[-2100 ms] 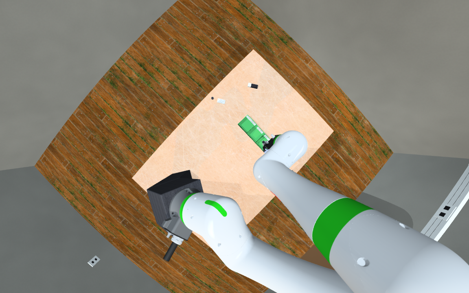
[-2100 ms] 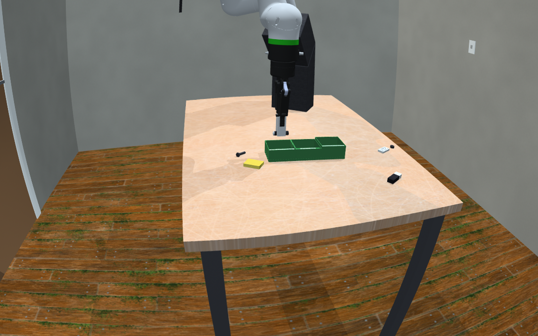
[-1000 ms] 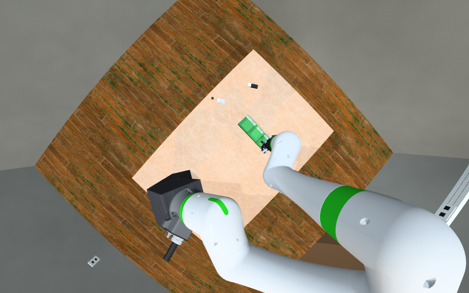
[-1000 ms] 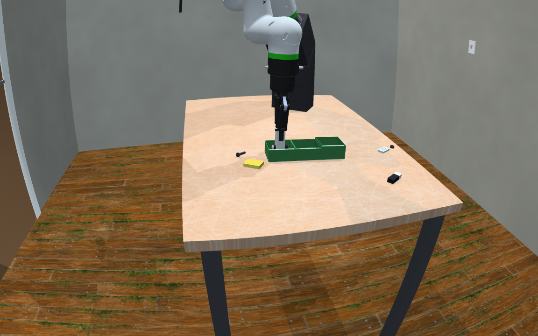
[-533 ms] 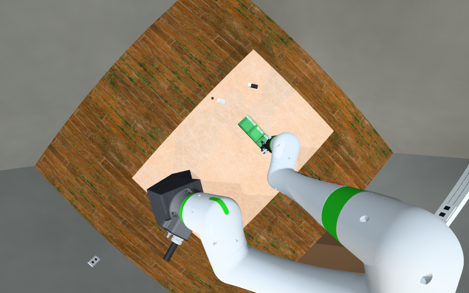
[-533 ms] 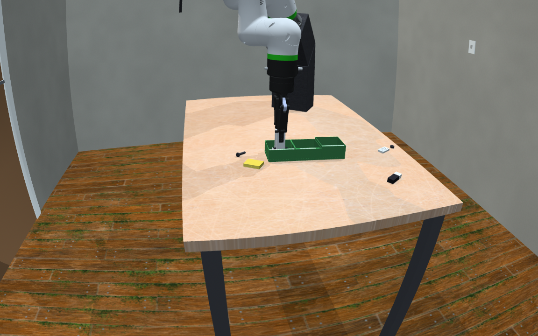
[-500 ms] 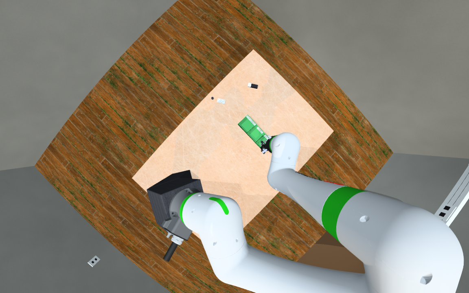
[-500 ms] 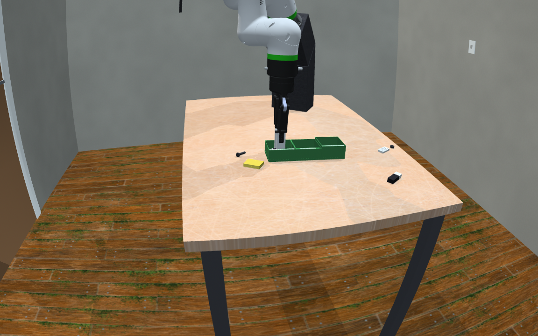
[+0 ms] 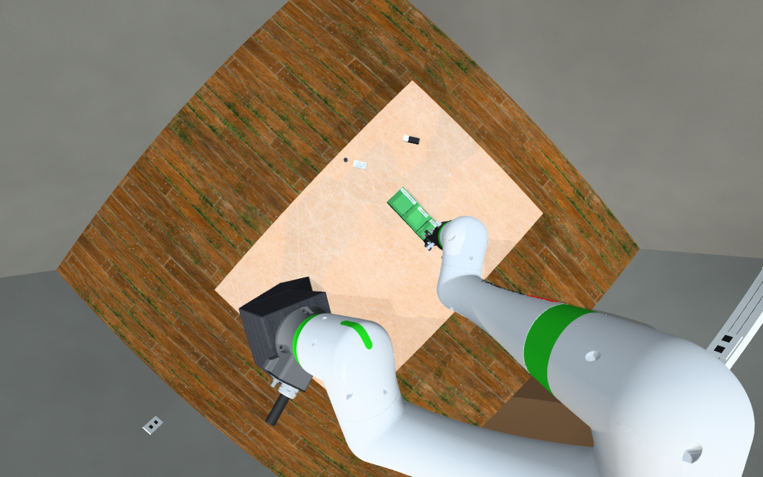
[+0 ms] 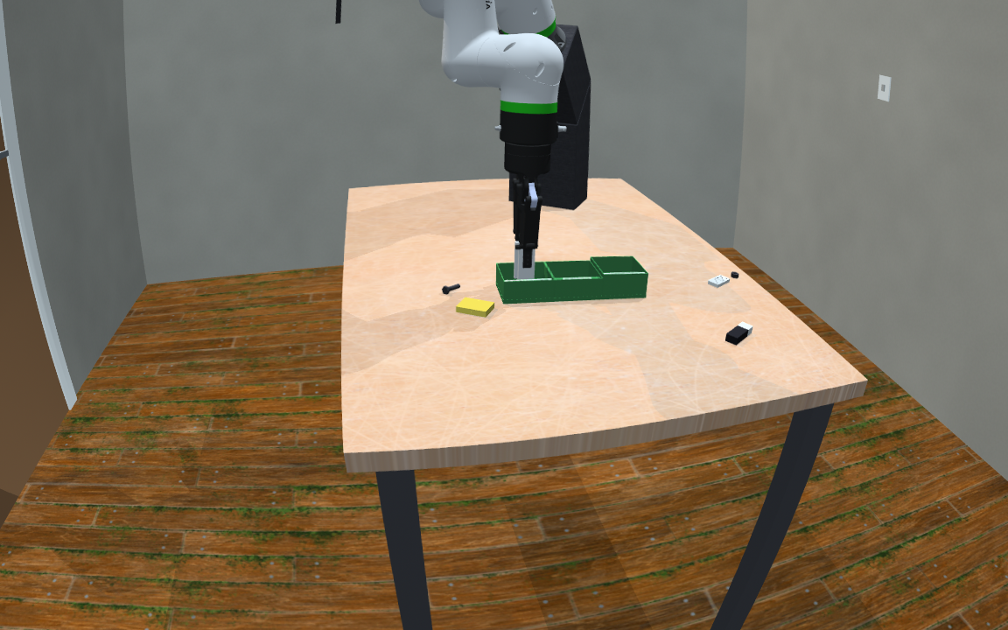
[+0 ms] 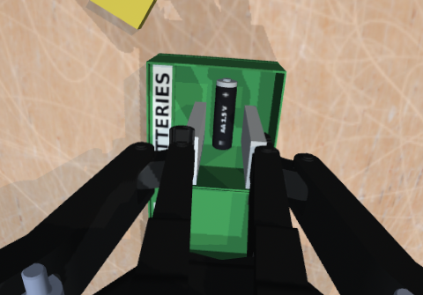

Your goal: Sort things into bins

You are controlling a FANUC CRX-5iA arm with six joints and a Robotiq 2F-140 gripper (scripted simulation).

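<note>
Right now my hand is 40 mm above the black battery. The rest, counted from my hand: black bolt 40 mm behind, 120 mm to the right, 40 mm below; then yellow pad 40 mm ahead, 100 mm to the right, 50 mm below; then green three-part bin 30 mm ahead, 80 mm to the left, 30 mm below.
</note>
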